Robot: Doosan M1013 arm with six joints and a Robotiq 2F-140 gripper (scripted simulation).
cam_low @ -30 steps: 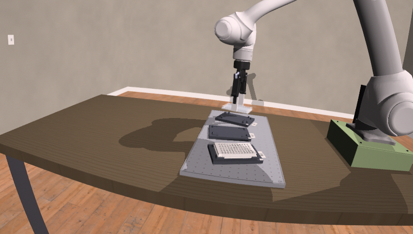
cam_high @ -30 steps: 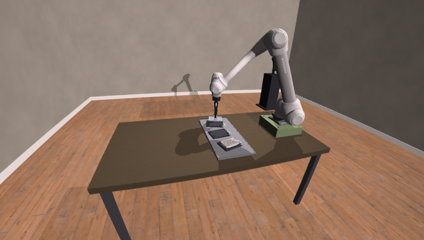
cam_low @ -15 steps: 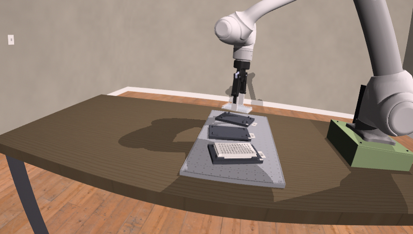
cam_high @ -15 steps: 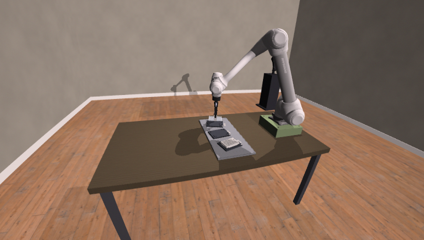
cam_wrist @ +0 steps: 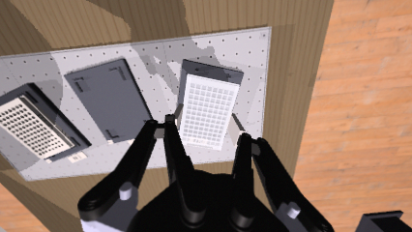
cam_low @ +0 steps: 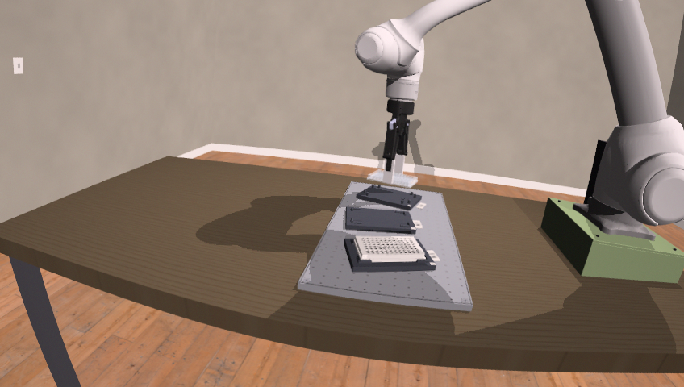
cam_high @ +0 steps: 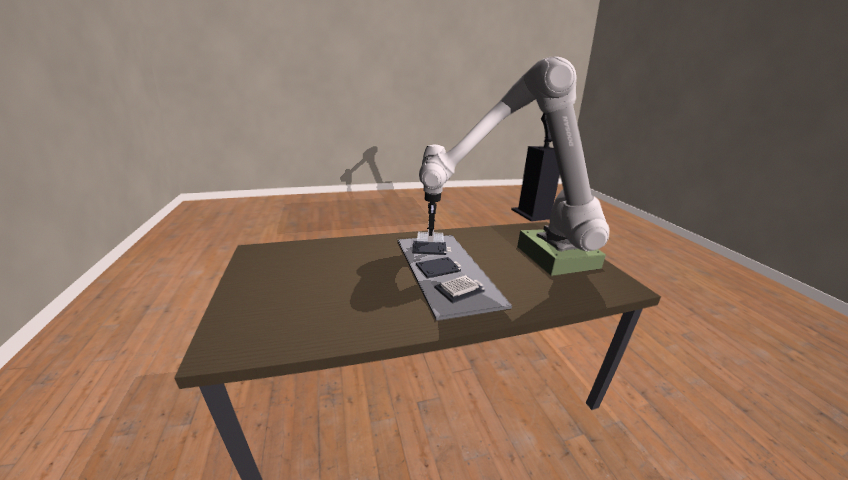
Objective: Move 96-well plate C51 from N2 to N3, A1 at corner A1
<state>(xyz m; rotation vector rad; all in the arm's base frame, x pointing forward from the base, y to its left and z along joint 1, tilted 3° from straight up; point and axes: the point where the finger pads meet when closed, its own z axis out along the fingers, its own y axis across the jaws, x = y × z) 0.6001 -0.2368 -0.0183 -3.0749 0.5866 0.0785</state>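
Right now my hand is 30 mm short of the landing nest N3, 190 mm to the right of it and 80 mm above it. From my hand the other things lie so: N3 label: 60 mm behind, 180 mm to the left, 90 mm below; then nest N2: 80 mm below; then N2 label: 90 mm behind, 30 mm to the left, 90 mm below.
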